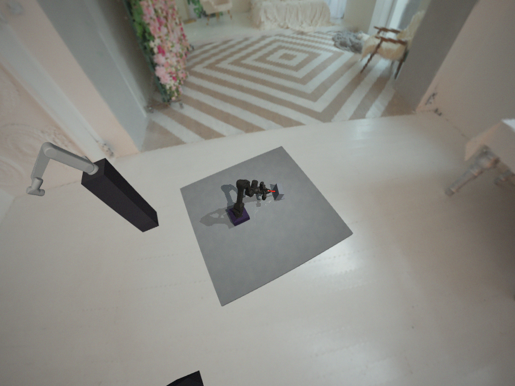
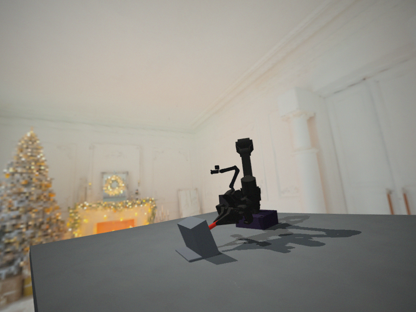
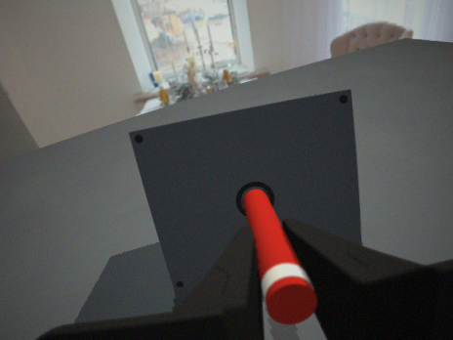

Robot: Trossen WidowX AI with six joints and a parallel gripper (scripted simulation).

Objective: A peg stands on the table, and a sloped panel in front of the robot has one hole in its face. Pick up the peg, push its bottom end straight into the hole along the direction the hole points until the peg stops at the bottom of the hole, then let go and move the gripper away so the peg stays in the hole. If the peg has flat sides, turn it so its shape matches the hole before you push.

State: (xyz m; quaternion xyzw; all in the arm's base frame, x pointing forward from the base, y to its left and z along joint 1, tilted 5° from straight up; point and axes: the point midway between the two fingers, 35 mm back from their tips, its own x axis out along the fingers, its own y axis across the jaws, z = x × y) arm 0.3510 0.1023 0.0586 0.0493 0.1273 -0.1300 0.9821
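My gripper tip is now 7 cm short of the grey sloped panel, 2 cm to the left of it and 3 cm above it. From my gripper tip the other things lie so: round red peg: 2 cm behind.
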